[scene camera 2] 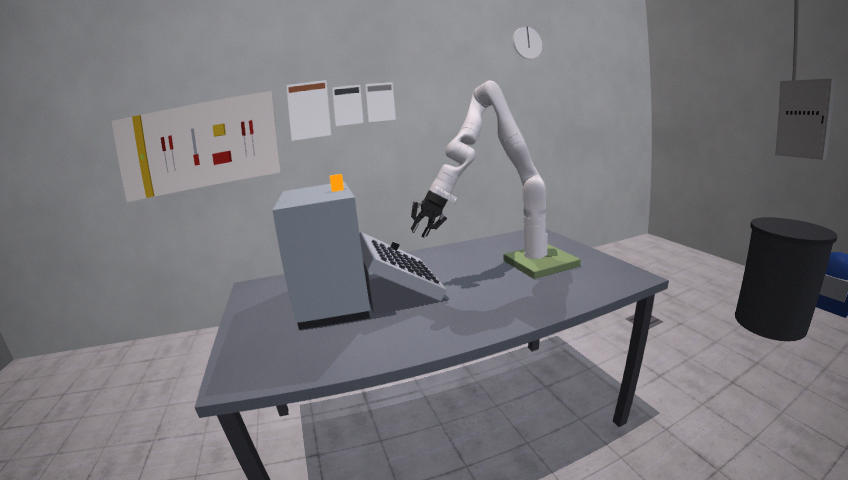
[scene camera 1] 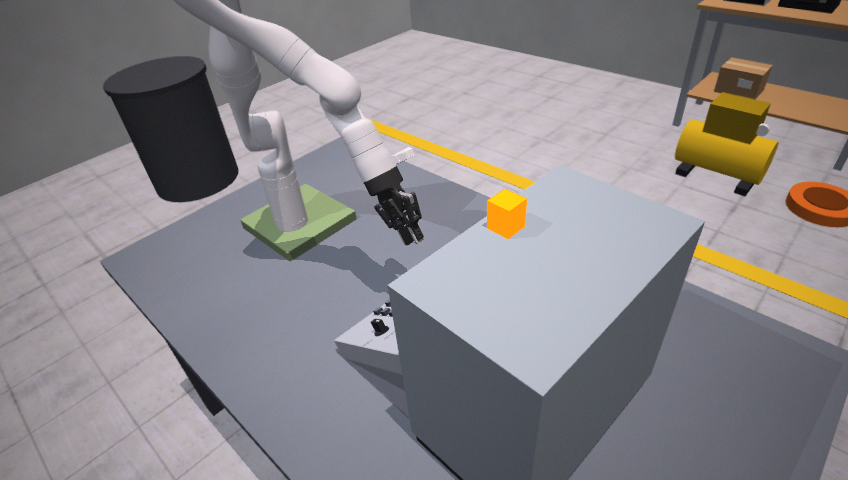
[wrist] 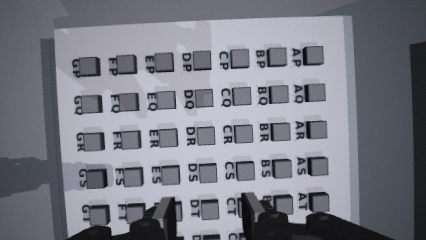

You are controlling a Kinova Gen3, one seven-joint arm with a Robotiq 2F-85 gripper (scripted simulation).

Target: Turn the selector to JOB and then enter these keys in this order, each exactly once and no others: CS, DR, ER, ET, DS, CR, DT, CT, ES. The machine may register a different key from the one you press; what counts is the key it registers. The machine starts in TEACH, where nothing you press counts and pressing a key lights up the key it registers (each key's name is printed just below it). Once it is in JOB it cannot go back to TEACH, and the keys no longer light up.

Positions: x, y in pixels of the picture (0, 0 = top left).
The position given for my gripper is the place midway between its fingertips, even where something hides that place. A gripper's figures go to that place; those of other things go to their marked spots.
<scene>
My gripper (scene camera 2: 417, 234) is 139 cm from the lens. A grey machine box (scene camera 2: 319, 242) is 118 cm from the lens.
</scene>
